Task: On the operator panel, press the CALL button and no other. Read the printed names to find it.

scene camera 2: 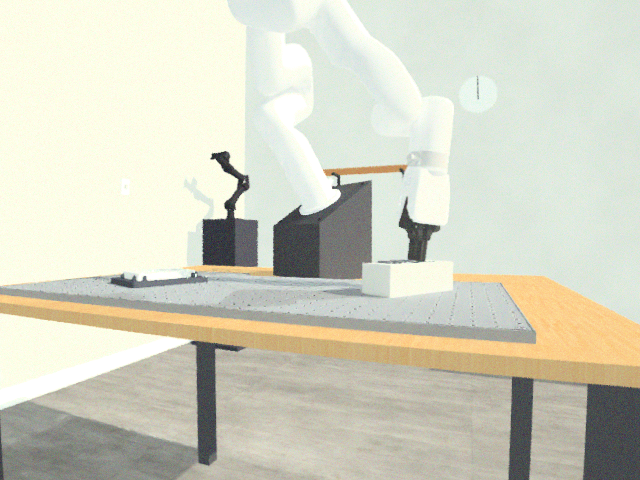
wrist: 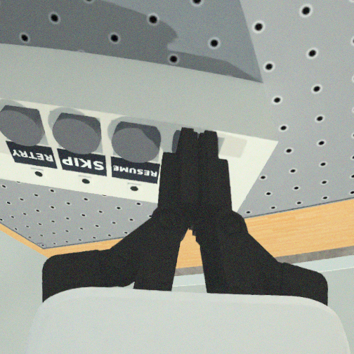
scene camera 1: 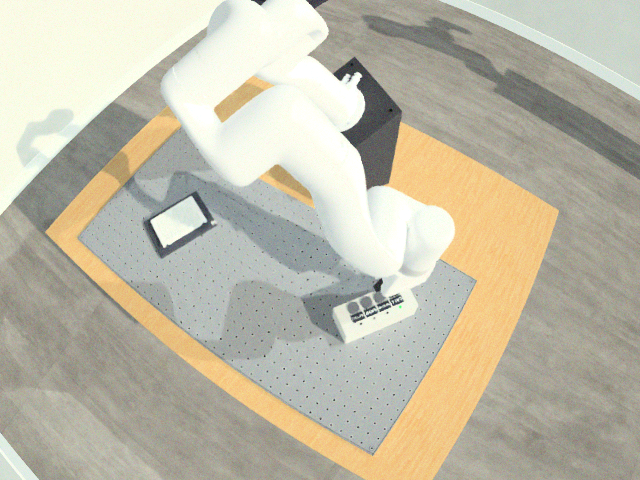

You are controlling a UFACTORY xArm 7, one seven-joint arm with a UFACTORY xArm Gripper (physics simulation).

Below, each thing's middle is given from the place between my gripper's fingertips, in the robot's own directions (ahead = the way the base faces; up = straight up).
I see the white operator panel point(scene camera 2: 390, 280) 50 mm ahead of my hand and 30 mm below it. Round my hand: white plate point(scene camera 1: 186, 216) 140 mm ahead, 510 mm to the right, 30 mm below.
